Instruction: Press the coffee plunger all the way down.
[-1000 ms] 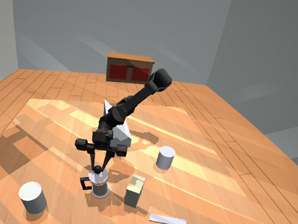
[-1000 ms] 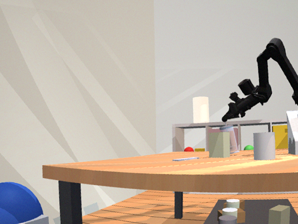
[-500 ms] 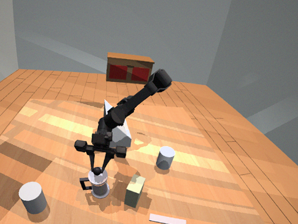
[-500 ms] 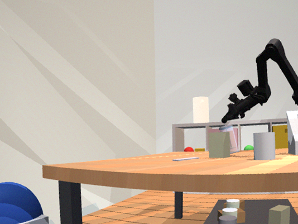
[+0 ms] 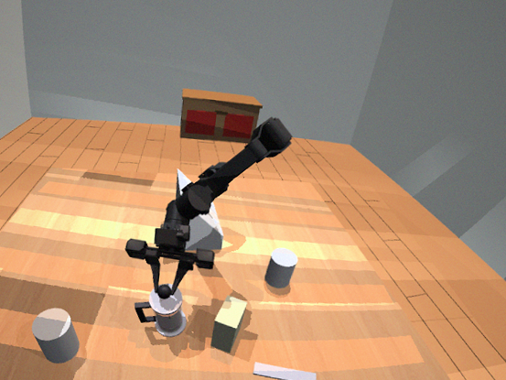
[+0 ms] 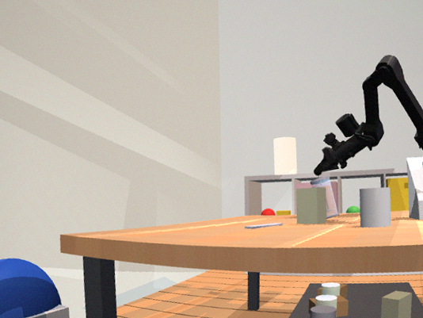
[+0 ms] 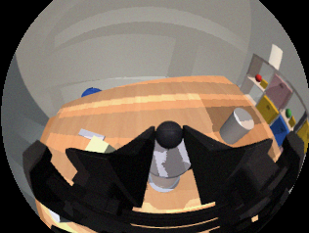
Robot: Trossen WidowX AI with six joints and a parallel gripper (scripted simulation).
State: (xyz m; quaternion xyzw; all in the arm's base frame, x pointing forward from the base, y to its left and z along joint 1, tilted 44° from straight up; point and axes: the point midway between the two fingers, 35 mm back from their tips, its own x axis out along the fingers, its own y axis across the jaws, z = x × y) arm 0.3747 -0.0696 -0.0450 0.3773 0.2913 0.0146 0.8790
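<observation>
My gripper tip is now 80 mm above the glass coffee press, 20 mm past it and 10 mm to the left of it.
</observation>
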